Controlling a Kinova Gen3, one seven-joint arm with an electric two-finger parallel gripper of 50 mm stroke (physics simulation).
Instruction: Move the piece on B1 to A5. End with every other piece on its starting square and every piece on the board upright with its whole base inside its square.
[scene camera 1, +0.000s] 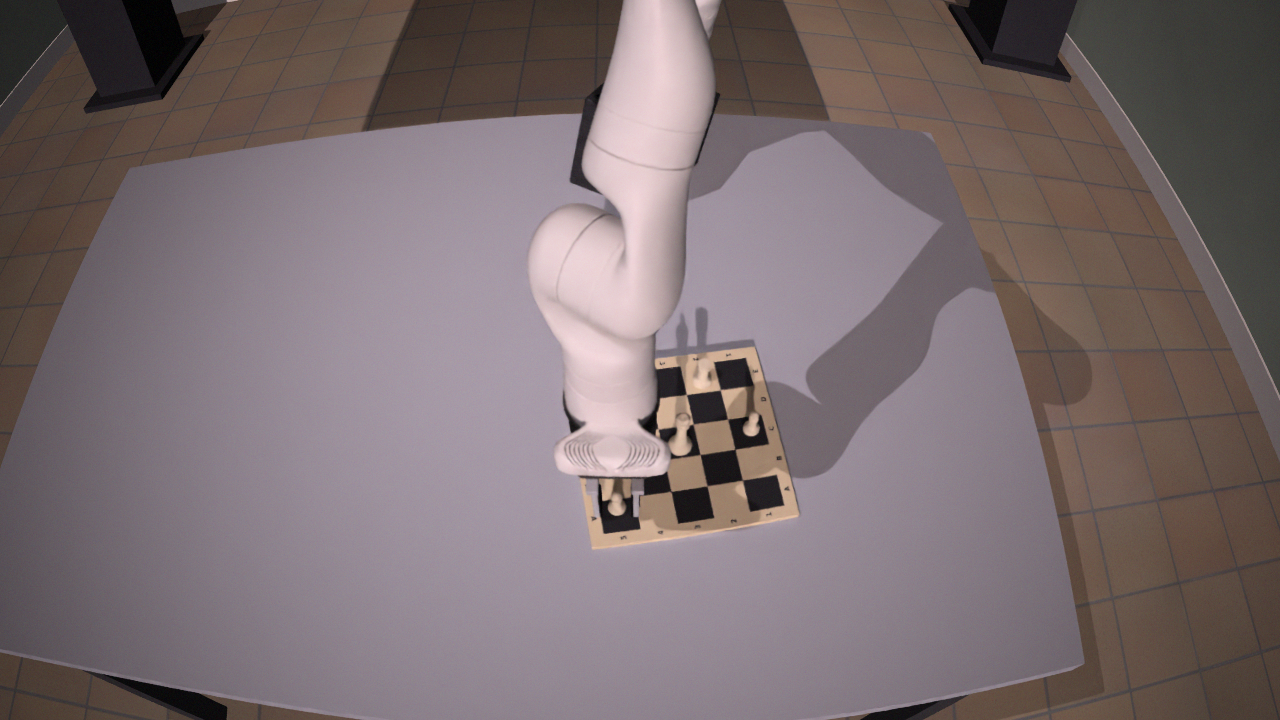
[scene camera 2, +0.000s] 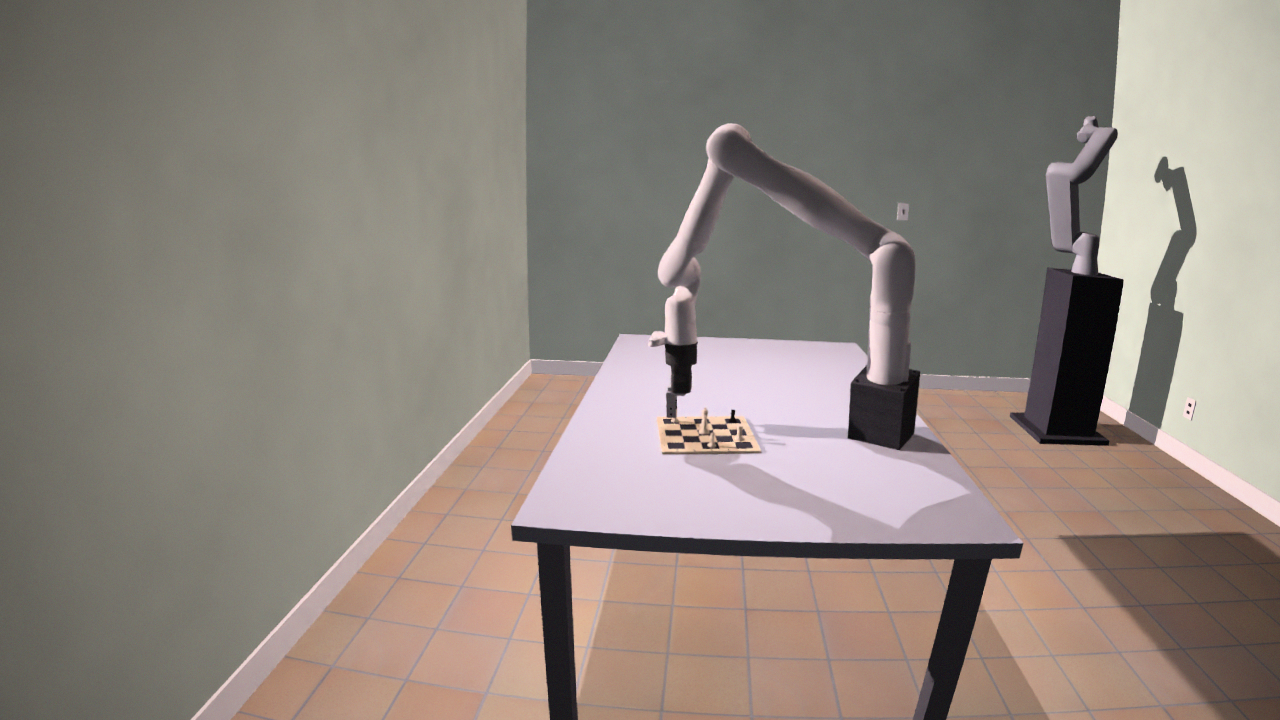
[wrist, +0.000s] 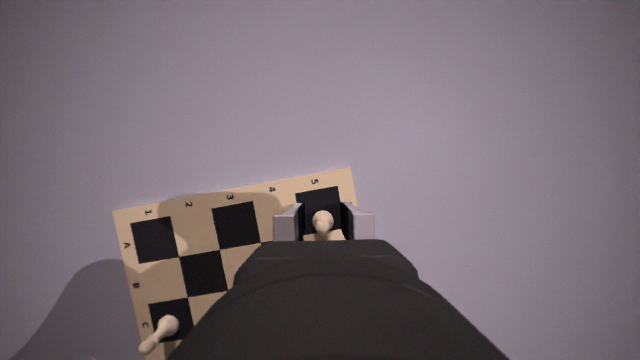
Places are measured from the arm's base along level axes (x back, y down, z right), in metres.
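Pixels of known places: gripper, fingertip midpoint: (scene camera 1: 616, 507) (scene camera 2: 671, 414) (wrist: 322, 216); arm's base, link origin: (scene camera 2: 886, 376).
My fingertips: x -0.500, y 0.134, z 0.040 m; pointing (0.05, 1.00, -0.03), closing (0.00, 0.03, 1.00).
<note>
For each thing: its middle in the pictures, then the offset to it from my fingertips. "*": a spot on its surface instead.
- small cream pawn-like piece, body centre: (wrist: 322, 225) (scene camera 1: 616, 501) dz +0.000, dx +0.008, dy +0.000 m
- chessboard, body centre: (scene camera 1: 679, 443) (wrist: 253, 305) (scene camera 2: 705, 434) dz -0.065, dx +0.086, dy +0.019 m
- Square B1, surface spot: (scene camera 1: 756, 460) (wrist: 162, 282) * dz -0.147, dx +0.063, dy +0.016 m
- cream pawn, body centre: (scene camera 1: 753, 421) (wrist: 156, 337) dz -0.143, dx +0.103, dy +0.000 m
- taller cream piece, body centre: (scene camera 1: 681, 430) (scene camera 2: 704, 420) dz -0.066, dx +0.082, dy -0.016 m
- black piece, body centre: (scene camera 2: 732, 415) dz +0.019, dx +0.148, dy +0.000 m
A small cream pawn-like piece (scene camera 1: 615, 505) (wrist: 323, 219) stands on the dark corner square A5 of the chessboard (scene camera 1: 716, 524) (scene camera 2: 711, 451) (wrist: 295, 183). It looks upright, and its base seems to be inside the square, though the wrist view hides the base. My gripper (scene camera 1: 616, 501) (scene camera 2: 671, 413) (wrist: 322, 216) is open and low over A5. One finger is on each side of the piece, with a visible gap on both sides in the wrist view. Square B1 (scene camera 1: 756, 460) (wrist: 156, 281) is bare.
A cream pawn (scene camera 1: 751, 424) (wrist: 167, 326) stands on C1. A taller cream piece (scene camera 1: 681, 435) (scene camera 2: 704, 420) stands on C3, close beside the hand. Another cream piece (scene camera 1: 703, 373) stands on E2. A black piece (scene camera 2: 732, 415) is at the board's far side. The arm hides part of the board.
</note>
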